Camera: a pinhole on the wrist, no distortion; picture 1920 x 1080 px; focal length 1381.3 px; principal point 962.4 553.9 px. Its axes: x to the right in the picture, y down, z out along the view. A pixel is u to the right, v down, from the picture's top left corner.
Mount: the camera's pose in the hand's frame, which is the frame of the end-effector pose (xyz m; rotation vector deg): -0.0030 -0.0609 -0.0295 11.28 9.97 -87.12
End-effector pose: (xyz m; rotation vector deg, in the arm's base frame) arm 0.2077 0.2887 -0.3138 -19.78 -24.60 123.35
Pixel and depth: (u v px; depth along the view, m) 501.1 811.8 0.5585
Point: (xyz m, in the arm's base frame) -0.0580 0.2654 0.1854
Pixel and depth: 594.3 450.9 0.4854
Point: 0.0861 0.1926 0.1375
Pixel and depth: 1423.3 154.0 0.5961
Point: 0.3978 0.2784 0.3220
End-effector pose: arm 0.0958 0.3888 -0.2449 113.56 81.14 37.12
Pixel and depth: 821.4 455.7 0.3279
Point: 0.2225 0.3271 -0.5285
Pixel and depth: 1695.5 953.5 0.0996
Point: 0.0549 0.4362 -0.3790
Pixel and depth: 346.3 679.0 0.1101
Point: 0.1336 0.3843 -0.3345
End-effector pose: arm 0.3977 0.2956 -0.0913 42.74 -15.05 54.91
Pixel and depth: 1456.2 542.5 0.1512
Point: 0.5294 0.1698 -0.0853
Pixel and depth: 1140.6 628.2 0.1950
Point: 0.5258 0.1490 -0.0358
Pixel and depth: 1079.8 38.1 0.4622
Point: 0.5184 -0.1712 0.0141
